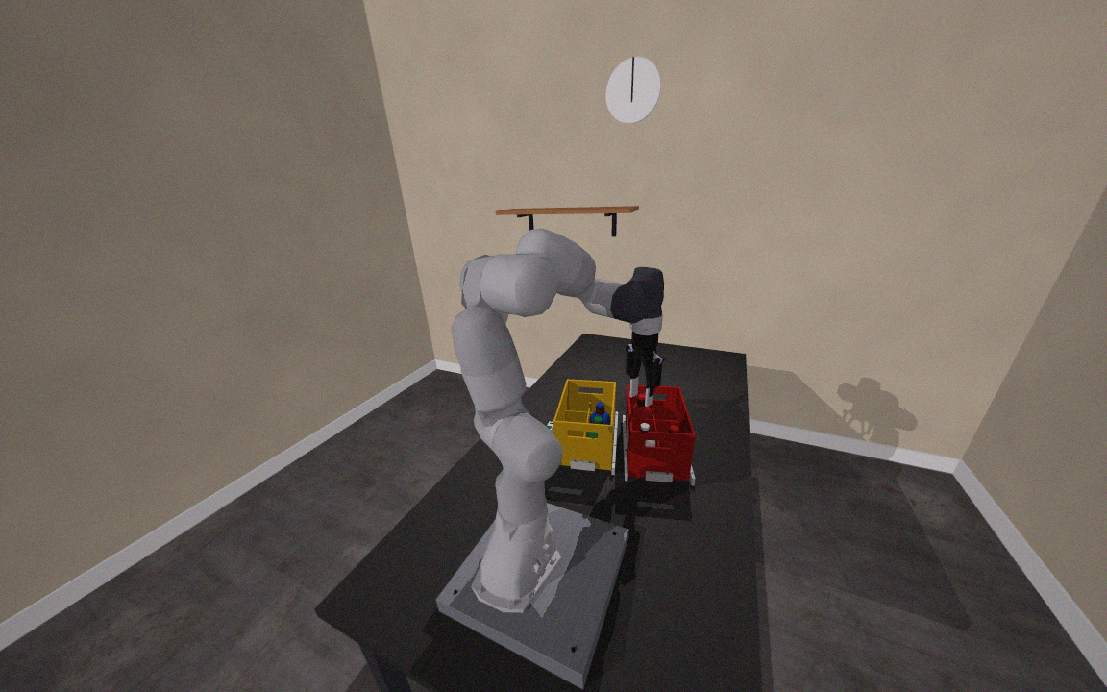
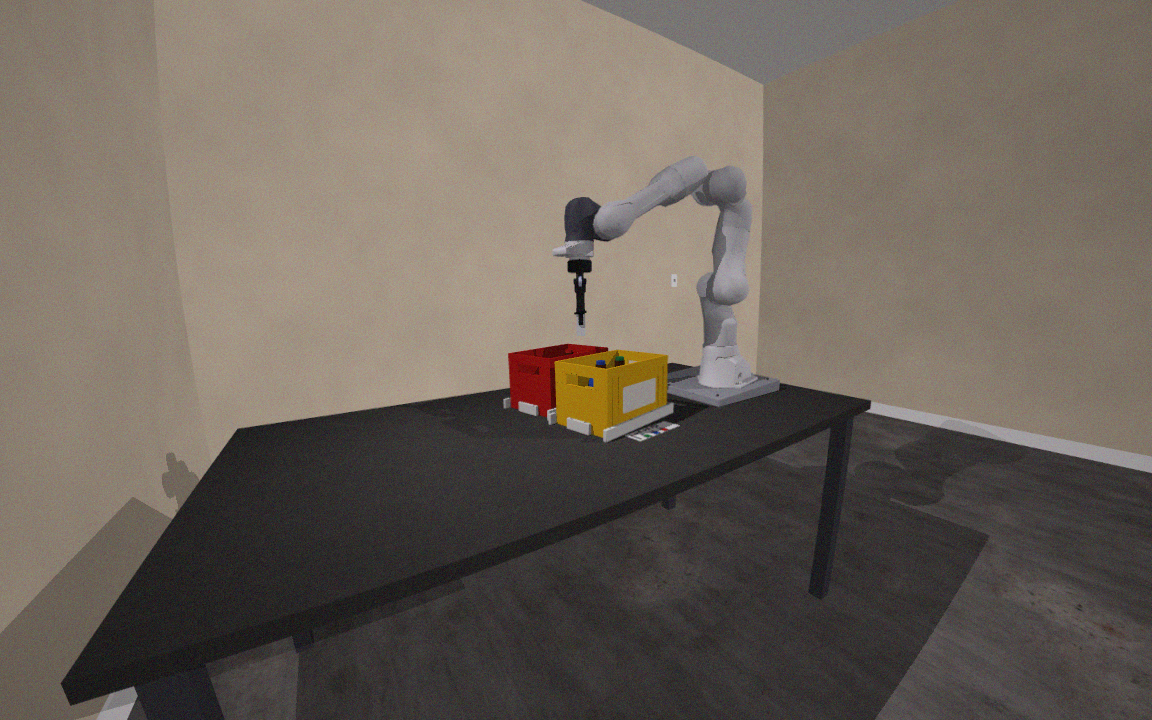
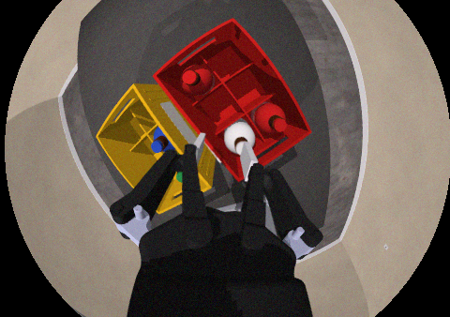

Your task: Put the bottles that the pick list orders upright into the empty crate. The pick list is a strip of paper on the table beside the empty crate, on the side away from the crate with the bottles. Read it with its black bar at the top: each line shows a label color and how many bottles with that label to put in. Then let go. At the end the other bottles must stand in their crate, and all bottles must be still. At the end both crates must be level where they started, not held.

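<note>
The white-capped bottle lies 4 cm behind my hand, 2 cm to the right of it and 17 cm below it. The rest, counted from my hand: green-labelled bottle 6 cm behind, 12 cm to the left, 17 cm below; red crate 5 cm ahead, 4 cm to the right, 17 cm below; blue-labelled bottle 3 cm ahead, 14 cm to the left, 17 cm below.
</note>
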